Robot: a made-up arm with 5 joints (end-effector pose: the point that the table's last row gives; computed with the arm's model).
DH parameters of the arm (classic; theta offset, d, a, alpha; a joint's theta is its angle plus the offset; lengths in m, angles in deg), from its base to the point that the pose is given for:
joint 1: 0 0.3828 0 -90
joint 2: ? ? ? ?
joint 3: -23.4 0 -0.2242 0
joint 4: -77.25 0 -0.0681 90
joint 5: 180 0.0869 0 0
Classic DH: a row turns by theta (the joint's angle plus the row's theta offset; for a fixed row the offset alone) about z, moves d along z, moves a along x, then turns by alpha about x.
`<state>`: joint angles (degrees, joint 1 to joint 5).
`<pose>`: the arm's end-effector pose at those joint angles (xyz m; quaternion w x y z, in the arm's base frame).
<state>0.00 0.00 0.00 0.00 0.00</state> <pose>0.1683 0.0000 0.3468 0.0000 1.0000 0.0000 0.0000</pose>
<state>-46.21 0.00 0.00 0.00 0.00</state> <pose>0.1164 -0.1215 0.3468 0.0000 0.9198 -0.3924 0.0000</pose>
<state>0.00 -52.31 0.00 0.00 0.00</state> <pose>0.1314 0.0000 0.4940 0.0000 0.8976 0.0000 0.4408</pose>
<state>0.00 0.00 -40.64 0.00 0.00</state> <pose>0.3389 0.0000 0.4971 0.0000 0.9378 0.0000 0.3473</pose>
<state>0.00 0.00 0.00 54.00 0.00</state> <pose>0.0699 0.0000 0.3275 0.0000 0.8910 0.0000 -0.4540</pose>
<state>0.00 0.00 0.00 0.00 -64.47</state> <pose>0.1683 0.0000 0.3468 0.0000 0.8459 0.5334 0.0000</pose>
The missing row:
joint 2: -79.35 0 0.2743 0
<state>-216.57 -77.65 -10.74 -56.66 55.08</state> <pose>0.0310 -0.0230 0.6435 0.9414 -0.2154 -0.2093 0.1534</pose>
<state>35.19 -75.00 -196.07 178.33 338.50</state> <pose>-0.3117 -0.2198 0.5202 0.0863 -0.6073 -0.3276 -0.7187</pose>
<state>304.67 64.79 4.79 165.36 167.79</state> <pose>0.0625 -0.0903 0.4348 0.7376 0.1695 0.4290 -0.4932</pose>
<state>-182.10 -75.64 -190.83 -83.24 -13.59</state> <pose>0.4181 -0.0153 0.3652 0.0888 -0.0997 0.9910 -0.0122</pose>
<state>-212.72 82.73 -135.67 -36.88 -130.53</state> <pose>-0.4756 0.3055 0.3422 0.1028 0.5337 -0.4655 -0.6985</pose>
